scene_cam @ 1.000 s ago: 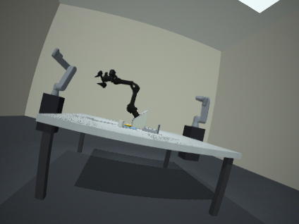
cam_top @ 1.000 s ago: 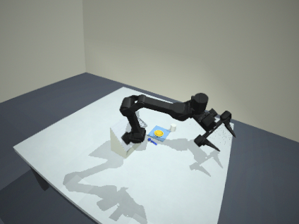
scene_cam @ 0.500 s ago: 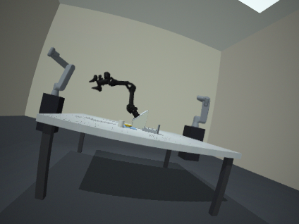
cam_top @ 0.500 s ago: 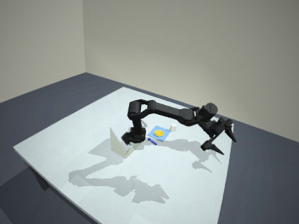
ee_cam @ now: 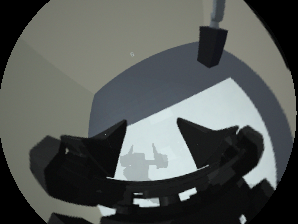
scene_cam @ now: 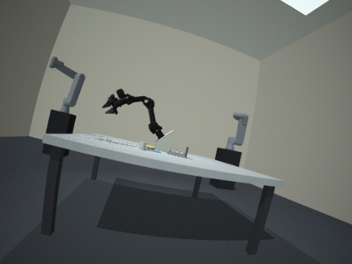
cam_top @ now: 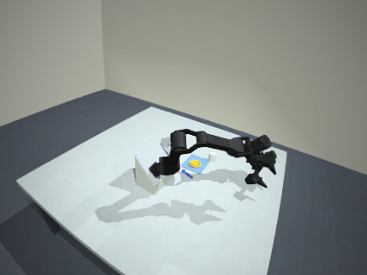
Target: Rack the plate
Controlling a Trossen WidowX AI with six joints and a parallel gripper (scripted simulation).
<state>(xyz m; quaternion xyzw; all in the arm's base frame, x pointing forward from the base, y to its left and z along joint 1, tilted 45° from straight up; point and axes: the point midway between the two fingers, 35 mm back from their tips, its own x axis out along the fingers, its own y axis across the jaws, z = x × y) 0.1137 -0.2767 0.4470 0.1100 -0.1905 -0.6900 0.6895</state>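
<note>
Now: the yellow plate 170 mm ahead of my gripper tip, 430 mm to the left of it and 210 mm below it. The rest, counted from my gripper tip: blue spoon (70 mm ahead, 440 mm to the left, 220 mm below); then small white cup (290 mm ahead, 360 mm to the left, 200 mm below); then light blue mat (190 mm ahead, 430 mm to the left, 220 mm below).
</note>
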